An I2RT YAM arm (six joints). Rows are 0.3 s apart.
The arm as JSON. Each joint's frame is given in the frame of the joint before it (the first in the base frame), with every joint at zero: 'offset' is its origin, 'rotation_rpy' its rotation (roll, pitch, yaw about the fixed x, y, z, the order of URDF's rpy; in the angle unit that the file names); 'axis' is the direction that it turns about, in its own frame. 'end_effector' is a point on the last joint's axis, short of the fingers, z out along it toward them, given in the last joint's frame.
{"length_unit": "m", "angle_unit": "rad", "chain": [
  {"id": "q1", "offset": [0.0, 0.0, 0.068], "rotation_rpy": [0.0, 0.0, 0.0], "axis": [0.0, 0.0, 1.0]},
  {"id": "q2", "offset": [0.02, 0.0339, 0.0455], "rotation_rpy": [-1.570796, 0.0, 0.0], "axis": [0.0, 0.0, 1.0]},
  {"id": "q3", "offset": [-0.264, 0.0, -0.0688], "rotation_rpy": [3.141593, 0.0, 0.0], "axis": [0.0, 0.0, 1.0]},
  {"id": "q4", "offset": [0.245, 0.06, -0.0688], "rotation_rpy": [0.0, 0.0, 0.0], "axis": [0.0, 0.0, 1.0]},
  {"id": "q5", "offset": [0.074, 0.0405, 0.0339], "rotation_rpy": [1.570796, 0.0, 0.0], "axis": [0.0, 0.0, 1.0]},
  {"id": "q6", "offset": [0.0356, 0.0, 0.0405], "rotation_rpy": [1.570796, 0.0, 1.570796], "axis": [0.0, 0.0, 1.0]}
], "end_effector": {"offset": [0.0, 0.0, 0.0], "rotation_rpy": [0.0, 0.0, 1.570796]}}
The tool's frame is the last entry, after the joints.
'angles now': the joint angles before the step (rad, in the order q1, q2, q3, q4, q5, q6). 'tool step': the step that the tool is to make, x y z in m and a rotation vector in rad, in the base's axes. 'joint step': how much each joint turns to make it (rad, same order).
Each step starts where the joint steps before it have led.
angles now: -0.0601, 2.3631, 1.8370, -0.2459, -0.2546, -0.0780
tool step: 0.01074, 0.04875, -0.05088, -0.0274, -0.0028, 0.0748
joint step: 0.0939, 0.1175, 0.0015, 0.1175, 0.0327, -0.0065
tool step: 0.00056, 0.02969, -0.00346, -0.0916, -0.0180, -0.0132
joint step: 0.0625, 0.0129, 0.0084, 0.0142, 0.1187, -0.0145
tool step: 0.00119, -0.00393, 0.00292, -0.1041, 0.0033, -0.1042
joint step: 0.0023, 0.0000, 0.0176, -0.0310, 0.1484, -0.0004
